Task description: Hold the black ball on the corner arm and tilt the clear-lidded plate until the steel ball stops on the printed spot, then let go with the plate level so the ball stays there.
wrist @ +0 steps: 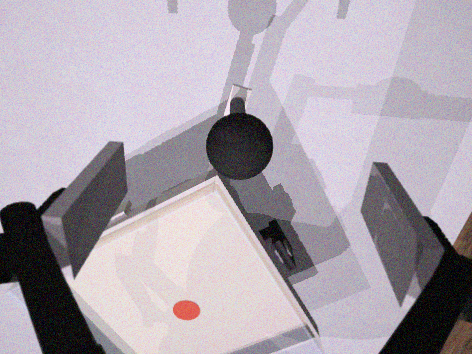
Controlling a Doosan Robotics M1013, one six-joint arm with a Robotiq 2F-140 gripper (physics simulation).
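The black ball [239, 146] stands on its short arm at the far corner of the clear-lidded plate [235, 260]. My gripper [245, 177] is open, with one finger pad to the left and one to the right of the ball, and neither touches it. The ball lies between the pads' directions, a little higher in the view than the pads. The plate shows a cream floor with the printed red spot [186, 310] low in the view. The plate's near part is cut off by the view's lower edge, and the steel ball does not show.
A pale table top [100, 60] lies under the plate, with shadows of the arm and plate on it. A small dark fitting [280, 242] shows beside the plate's right side. A brown wooden surface [459, 330] shows at the lower right edge.
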